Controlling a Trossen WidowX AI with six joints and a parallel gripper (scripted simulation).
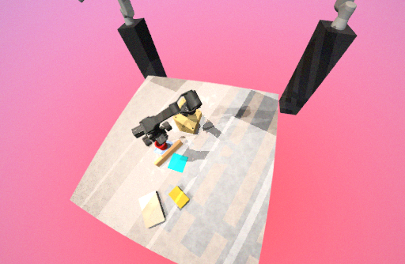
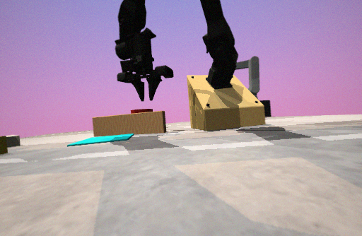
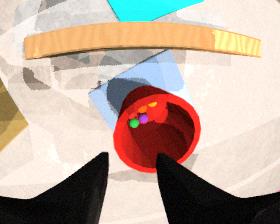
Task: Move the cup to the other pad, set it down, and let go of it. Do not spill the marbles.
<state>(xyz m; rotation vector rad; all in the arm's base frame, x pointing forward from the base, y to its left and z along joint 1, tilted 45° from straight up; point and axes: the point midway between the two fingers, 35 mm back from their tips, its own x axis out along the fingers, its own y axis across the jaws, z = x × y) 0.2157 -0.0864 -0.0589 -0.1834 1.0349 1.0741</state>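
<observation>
Now: the red cup 60 mm below my gripper tip, 20 mm to the right of it and 20 mm ahead of it. The rest, counted from my gripper tip: pale blue pad: 110 mm below, 20 mm to the right, 20 mm ahead; cyan pad: 120 mm to the left, 110 mm below, 110 mm ahead; wooden bar: 80 mm below, 60 mm ahead, 50 mm to the left.
</observation>
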